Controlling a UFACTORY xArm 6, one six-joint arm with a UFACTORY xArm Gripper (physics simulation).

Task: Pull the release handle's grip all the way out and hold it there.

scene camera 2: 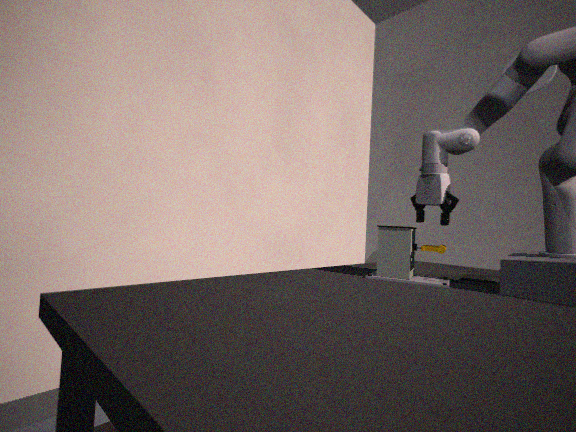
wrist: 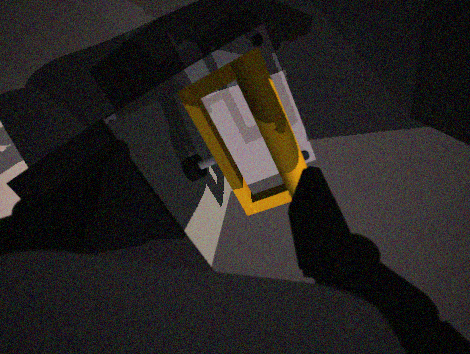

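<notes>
The yellow grip sticks out level from the right side of a pale upright housing in the scene view, joined by a short thin rod. In the wrist view it is a hollow yellow frame, with the rod and a black collar at its left. My gripper points down, open and empty, above the grip and apart from it. In the wrist view the right finger overlaps the grip's lower right corner; the left finger blends into dark shapes.
The housing stands on a pale base plate at the far edge of the dark table. The arm's grey pedestal is to the right. A pale wall rises behind the table at the left.
</notes>
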